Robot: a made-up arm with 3 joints. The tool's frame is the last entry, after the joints. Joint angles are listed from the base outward. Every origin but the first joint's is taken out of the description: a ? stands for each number. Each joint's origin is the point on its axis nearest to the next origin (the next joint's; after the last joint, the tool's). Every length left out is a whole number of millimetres.
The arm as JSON. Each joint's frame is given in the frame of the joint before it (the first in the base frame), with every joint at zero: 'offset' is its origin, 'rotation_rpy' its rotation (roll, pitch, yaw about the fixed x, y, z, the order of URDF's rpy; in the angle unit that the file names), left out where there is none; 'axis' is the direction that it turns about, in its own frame. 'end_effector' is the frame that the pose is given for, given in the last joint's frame.
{
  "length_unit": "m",
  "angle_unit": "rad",
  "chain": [
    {
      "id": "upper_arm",
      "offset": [
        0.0,
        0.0,
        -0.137
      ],
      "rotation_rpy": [
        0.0,
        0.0,
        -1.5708
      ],
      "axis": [
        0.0,
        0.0,
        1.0
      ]
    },
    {
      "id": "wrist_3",
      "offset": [
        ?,
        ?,
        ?
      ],
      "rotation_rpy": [
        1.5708,
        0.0,
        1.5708
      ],
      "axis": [
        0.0,
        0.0,
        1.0
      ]
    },
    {
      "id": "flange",
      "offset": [
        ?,
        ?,
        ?
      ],
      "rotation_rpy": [
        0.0,
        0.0,
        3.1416
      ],
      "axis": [
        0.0,
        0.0,
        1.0
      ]
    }
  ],
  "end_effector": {
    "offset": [
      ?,
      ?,
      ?
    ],
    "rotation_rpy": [
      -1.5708,
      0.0,
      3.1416
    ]
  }
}
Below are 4 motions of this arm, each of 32 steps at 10 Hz.
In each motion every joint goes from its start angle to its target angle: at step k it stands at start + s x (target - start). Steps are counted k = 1, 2, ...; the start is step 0. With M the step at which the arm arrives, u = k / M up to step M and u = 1 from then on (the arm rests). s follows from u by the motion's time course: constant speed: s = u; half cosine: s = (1 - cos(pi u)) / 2; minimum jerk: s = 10 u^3 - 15 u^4 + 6 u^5.
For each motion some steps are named. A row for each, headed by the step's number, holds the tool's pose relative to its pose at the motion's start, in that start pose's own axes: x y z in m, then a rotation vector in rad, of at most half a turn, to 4 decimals.
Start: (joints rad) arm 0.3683 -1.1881 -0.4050
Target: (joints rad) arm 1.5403 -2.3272 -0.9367
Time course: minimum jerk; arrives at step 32
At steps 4, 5, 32:
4: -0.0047 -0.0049 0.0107 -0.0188 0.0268 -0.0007
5: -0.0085 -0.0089 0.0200 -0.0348 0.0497 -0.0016
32: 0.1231 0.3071 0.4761 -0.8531 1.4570 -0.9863

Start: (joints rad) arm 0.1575 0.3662 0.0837
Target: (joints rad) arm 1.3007 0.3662 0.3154
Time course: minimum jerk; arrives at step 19
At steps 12, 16, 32:
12: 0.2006 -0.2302 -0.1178 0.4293 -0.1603 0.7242
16: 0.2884 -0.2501 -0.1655 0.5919 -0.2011 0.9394
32: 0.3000 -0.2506 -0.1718 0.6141 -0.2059 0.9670

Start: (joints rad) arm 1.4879 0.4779 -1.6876
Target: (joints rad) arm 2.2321 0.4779 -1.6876
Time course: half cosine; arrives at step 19
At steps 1, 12, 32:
1: 0.0002 -0.0021 0.0005 -0.0047 0.0000 0.0018
12: 0.0387 -0.1947 0.1025 -0.4879 0.0000 0.1843
32: 0.0650 -0.2556 0.1722 -0.6962 0.0000 0.2629

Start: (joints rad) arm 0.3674 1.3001 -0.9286
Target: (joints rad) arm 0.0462 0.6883 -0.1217
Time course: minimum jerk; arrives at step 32
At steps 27, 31, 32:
27: -0.0745 0.1054 0.0651 -0.1403 -0.1878 -0.2788
31: -0.0751 0.1092 0.0676 -0.1454 -0.1934 -0.2869
32: -0.0751 0.1092 0.0676 -0.1454 -0.1934 -0.2870

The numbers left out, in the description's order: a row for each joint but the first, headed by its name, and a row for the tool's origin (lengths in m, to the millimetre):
wrist_3: 0.108 -0.073 0.0
flange: -0.211 -0.019 0.0
tool: 0.192 0.107 0.0

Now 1 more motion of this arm.
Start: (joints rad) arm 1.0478 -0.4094 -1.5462
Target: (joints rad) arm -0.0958 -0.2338 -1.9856
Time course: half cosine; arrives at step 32
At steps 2, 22, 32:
2: 0.0005 0.0033 -0.0006 0.0102 0.0025 0.0041
22: 0.0058 0.2446 0.0578 0.7872 0.1914 0.4172
32: -0.0030 0.2926 0.1051 0.9969 0.2343 0.5664

